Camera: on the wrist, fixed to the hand. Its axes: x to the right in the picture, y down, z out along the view.
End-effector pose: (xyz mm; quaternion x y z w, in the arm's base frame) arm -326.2 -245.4 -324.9 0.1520 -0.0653 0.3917 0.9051
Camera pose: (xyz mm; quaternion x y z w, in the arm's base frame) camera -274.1 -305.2 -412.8 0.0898 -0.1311 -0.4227 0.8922
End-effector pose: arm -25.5 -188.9 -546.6 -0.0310 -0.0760 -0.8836 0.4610
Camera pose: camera -88.4 -123.5 -622.7 0.1687 0.0286 0.9231 0.3445
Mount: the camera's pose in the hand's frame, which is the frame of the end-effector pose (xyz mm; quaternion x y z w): -26.4 -96.4 -63.5 -0.1333 -0.1598 -0.7180 0.6642
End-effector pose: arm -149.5 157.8 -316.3 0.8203 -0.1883 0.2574 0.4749
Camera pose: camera -132.6 261.2 -371.5 0.6578 0.3537 -0.3262 0.5795
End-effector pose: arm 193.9 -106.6 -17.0 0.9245 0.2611 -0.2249 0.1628
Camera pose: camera 141.2 -12.7 32.2 0.3690 0.8412 -0.3792 0.1116
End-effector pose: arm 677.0 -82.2 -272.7 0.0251 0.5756 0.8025 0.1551
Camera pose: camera 709.4 -119.8 -380.2 -0.2890 0.2686 0.4944 0.7745
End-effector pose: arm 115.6 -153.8 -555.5 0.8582 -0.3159 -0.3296 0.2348
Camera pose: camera 182.9 -56.5 -560.7 -0.7128 -0.4128 0.5667 0.0168
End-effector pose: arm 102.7 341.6 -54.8 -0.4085 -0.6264 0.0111 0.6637
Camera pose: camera 102.5 229.9 -15.4 0.0917 -0.8170 -0.4874 0.2943
